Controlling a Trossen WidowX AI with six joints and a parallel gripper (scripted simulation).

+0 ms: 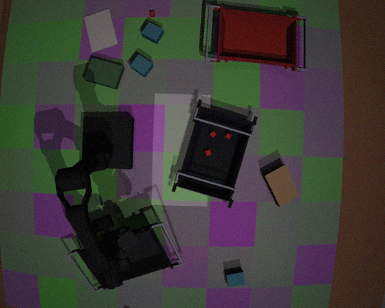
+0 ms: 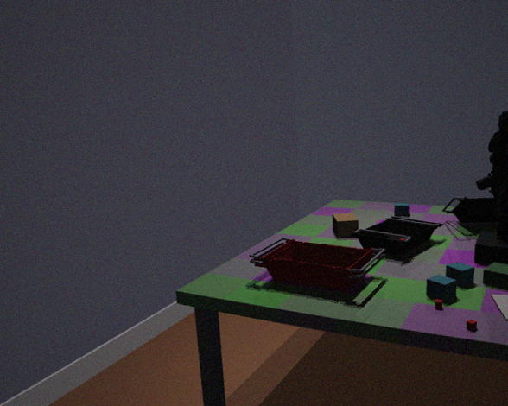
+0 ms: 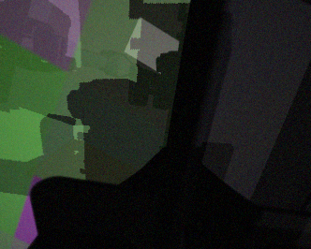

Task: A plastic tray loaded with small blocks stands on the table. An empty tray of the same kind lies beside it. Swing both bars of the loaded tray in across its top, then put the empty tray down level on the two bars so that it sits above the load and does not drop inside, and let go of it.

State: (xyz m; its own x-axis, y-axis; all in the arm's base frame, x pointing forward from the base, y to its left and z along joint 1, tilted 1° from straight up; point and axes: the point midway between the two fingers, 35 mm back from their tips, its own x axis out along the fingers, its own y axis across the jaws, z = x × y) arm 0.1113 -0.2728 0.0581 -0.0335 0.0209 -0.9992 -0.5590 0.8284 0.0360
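My gripper tip is now 5 cm short of the black tray, 7 cm to the left of it and 1 cm above it. From my gripper tip the other things lie so: green box (18 cm behind, 53 cm to the left, 6 cm below); tan box (50 cm ahead, 30 cm to the left, 5 cm below); white sheet (25 cm behind, 69 cm to the left, 8 cm below).
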